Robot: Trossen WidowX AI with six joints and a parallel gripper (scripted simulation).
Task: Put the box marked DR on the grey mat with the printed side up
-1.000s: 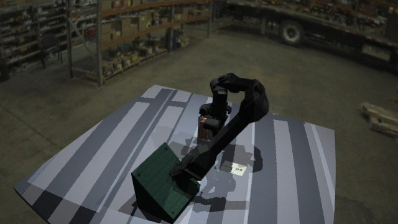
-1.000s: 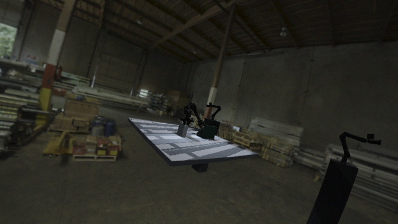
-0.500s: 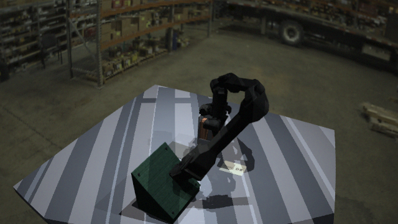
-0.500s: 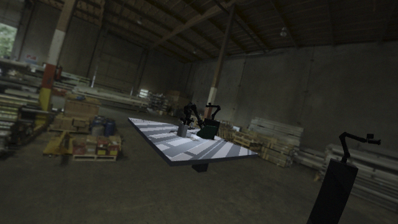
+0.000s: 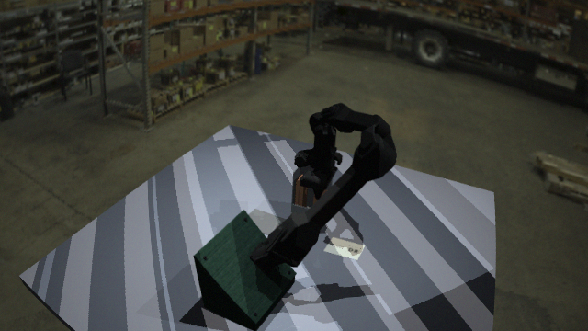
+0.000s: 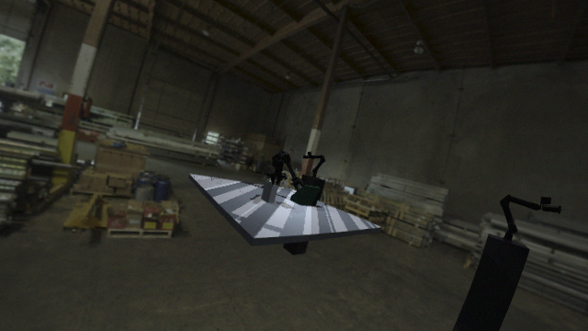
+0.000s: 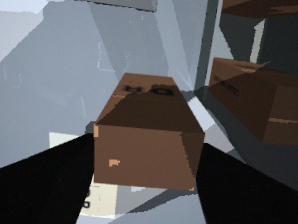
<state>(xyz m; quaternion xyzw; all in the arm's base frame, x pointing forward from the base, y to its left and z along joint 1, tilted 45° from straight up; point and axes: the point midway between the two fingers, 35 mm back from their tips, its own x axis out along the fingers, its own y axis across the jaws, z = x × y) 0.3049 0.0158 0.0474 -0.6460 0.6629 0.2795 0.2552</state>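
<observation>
My gripper tip is now 140 mm to the right of the grey mat, 120 mm above it and 50 mm past it. The rest, counted from my gripper tip: white card: 120 mm below, 110 mm to the right, 60 mm behind.
</observation>
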